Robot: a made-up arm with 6 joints. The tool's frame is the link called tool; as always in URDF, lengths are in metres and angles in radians. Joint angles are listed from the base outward.
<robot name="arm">
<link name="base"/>
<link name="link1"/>
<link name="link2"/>
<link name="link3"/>
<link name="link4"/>
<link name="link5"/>
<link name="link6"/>
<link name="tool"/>
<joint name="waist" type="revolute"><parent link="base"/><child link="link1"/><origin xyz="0 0 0.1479" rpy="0 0 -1.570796"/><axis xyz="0 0 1"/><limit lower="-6.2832" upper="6.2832"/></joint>
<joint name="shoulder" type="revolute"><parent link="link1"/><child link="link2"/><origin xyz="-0.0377 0 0" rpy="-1.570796 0 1.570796"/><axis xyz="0 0 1"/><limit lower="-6.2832" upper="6.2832"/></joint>
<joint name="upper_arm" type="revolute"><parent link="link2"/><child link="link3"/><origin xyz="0 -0.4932 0" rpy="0 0 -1.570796"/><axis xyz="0 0 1"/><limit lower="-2.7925" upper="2.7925"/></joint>
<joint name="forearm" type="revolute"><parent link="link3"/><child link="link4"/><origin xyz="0.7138 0 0" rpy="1.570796 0 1.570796"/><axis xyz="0 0 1"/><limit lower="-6.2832" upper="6.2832"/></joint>
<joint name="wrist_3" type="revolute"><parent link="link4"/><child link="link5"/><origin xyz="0 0 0" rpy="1.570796 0 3.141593"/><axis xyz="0 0 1"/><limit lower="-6.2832" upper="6.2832"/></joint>
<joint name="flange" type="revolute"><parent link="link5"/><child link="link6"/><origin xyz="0 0.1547 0" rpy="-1.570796 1.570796 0"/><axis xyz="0 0 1"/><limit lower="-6.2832" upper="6.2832"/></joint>
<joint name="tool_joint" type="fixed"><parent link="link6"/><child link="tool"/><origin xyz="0 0 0" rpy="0 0 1.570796"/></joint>
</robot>
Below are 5 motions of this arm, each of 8 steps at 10 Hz.
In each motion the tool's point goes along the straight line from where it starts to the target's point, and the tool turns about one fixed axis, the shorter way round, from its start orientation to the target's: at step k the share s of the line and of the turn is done. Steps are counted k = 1, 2, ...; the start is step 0. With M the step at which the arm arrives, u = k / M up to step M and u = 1 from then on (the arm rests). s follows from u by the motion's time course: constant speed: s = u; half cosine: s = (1 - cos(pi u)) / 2; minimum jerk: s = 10 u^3 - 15 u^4 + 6 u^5.
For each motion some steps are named. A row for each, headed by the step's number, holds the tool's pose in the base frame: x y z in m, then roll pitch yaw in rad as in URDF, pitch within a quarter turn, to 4 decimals.
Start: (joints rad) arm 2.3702 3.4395 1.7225 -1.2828 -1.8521 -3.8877
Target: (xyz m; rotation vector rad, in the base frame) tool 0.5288 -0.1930 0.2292 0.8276 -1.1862 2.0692
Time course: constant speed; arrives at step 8
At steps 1, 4, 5, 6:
1: 0.4375 -0.6052 -0.0326 -1.8365 -0.3760 2.4508
4: 0.4766 -0.4285 0.0796 -1.4446 -0.5458 2.6685
5: 0.4897 -0.3697 0.1170 -1.3143 -0.6177 2.7268
6: 0.5027 -0.3108 0.1544 -1.1820 -0.6954 2.7759

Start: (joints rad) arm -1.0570 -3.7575 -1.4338 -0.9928 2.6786 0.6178
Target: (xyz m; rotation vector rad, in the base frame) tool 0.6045 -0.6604 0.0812 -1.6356 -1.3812 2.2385
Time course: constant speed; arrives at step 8
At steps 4, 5, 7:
4: 0.4932 -0.6892 0.0291 -2.0699 0.6569 1.4010
5: 0.5211 -0.6820 0.0421 -1.9619 0.7342 1.5929
7: 0.5767 -0.6676 0.0682 -1.6715 0.8289 2.0444

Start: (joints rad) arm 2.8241 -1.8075 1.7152 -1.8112 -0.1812 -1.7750
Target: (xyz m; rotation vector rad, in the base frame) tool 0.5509 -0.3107 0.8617 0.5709 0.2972 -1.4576
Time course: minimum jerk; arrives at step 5
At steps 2, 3, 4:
2: 0.5194 -0.2584 0.8845 0.1948 0.2491 -0.9729
3: 0.5363 -0.2864 0.8723 0.2256 0.4082 -1.2177
4: 0.5482 -0.3063 0.8636 0.2214 0.5233 -1.4005

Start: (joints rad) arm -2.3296 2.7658 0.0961 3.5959 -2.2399 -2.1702
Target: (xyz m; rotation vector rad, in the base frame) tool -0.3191 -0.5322 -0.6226 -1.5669 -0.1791 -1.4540
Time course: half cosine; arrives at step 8
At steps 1, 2, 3, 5, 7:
1: -0.1120 -0.2527 -0.9229 -1.0420 -0.6722 -1.4774
2: -0.1353 -0.2842 -0.8891 -1.0546 -0.7103 -1.4390
3: -0.1702 -0.3313 -0.8384 -1.0780 -0.7664 -1.3777
5: -0.2526 -0.4425 -0.7190 -1.1608 -0.8933 -1.2091
7: -0.3109 -0.5211 -0.6345 -1.2502 -0.9758 -1.0611

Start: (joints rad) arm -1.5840 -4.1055 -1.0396 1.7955 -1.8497 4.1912
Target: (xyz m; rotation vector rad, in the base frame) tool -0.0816 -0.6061 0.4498 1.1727 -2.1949 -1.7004
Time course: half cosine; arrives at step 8
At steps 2, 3, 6, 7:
2: -0.1151 -0.9652 0.1666 2.9648 1.3101 -0.4747
3: -0.1087 -0.8970 0.2204 2.2699 1.2297 -1.3234
6: -0.0873 -0.6677 0.4012 1.9162 0.5424 -2.2525
7: -0.0831 -0.6221 0.4372 1.9475 0.4007 -2.3597

